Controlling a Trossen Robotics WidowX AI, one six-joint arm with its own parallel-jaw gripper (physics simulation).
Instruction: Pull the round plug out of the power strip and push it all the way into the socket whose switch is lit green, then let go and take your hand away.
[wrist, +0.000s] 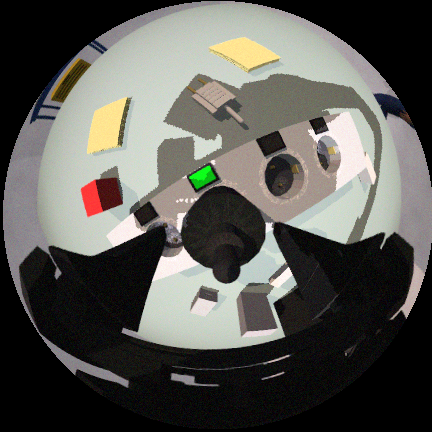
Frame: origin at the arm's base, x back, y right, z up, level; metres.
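Seen in the pictures: gripper, between the fingertips: (220, 229).
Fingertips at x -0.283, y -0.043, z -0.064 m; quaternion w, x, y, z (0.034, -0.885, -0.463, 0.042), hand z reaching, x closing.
A point is followed by its place in that frame.
The round black plug (223, 225) {z -0.020, x -0.301, y -0.031 m} is at the middle of the wrist view, its stub towards the camera. It stands over the power strip (241, 172) {z -0.071, x -0.309, y -0.005 m} at the place beside the green-lit switch (203, 176) {z -0.069, x -0.323, y -0.030 m} and hides the socket under it; how deep it sits cannot be told. My gripper (220, 229) {z -0.064, x -0.283, y -0.043 m} is open, with one dark finger on each side of the plug and a gap between each fingertip and the plug. Uncovered sockets show to the right (284, 177) {z -0.089, x -0.281, y 0.032 m} and far right, and another shows partly behind the left finger. The other visible switches are dark.
A flat two-pin plug (214, 97) {z -0.108, x -0.394, y 0.029 m} lies beyond the strip. Two yellow pads (245, 53) {z -0.111, x -0.451, y 0.122 m} (108, 126) {z -0.111, x -0.476, y -0.095 m} lie farther out. A red block (101, 195) {z -0.087, x -0.390, y -0.142 m} is off the strip's left end. A small block (204, 301) {z -0.099, x -0.177, y -0.149 m} and a larger grey block (256, 311) {z -0.079, x -0.124, y -0.085 m} stand on the near side.
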